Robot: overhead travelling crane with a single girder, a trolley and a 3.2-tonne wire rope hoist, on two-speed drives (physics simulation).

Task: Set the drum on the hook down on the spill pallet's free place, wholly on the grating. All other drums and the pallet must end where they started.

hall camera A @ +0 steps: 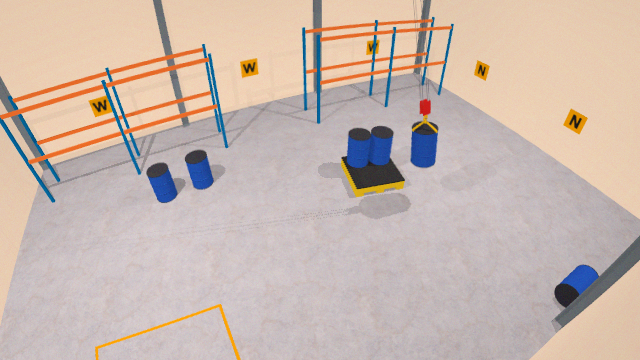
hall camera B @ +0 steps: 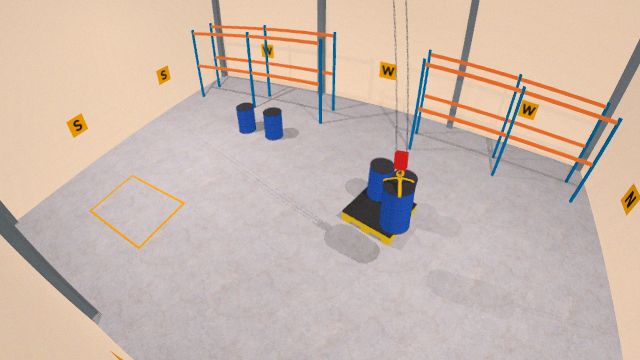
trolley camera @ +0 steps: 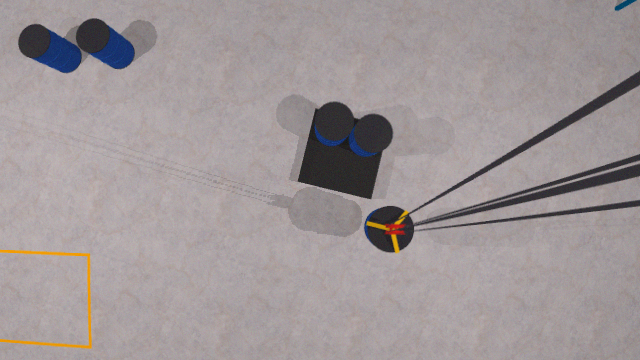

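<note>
A blue drum [hall camera A: 424, 149] [hall camera B: 396, 212] [trolley camera: 381, 240] hangs roughly upright in my yellow three-armed gripper [hall camera A: 425, 125] [hall camera B: 399, 181] [trolley camera: 394, 229], which is shut on it. In the trolley view it is off the black-topped yellow spill pallet [hall camera A: 375, 177] [hall camera B: 363, 212] [trolley camera: 335, 172], just beyond its lower right corner. Its shadow lies apart from it. Two drums stand side by side on the pallet, one drum [hall camera A: 358, 150] [hall camera B: 380, 184] [trolley camera: 334, 121] and another drum [hall camera A: 381, 148] [trolley camera: 372, 133], which the hanging drum largely hides in hall camera B. The rest of the grating is bare.
Two drums [hall camera A: 161, 184] [hall camera A: 199, 171] stand away to the left. Another drum [hall camera A: 581, 281] lies on its side at the lower right, partly behind a column. Racks [hall camera A: 318, 80] [hall camera B: 320, 80] line the W wall. A yellow floor outline [hall camera A: 158, 326] [hall camera B: 158, 189] [trolley camera: 90, 300] is marked.
</note>
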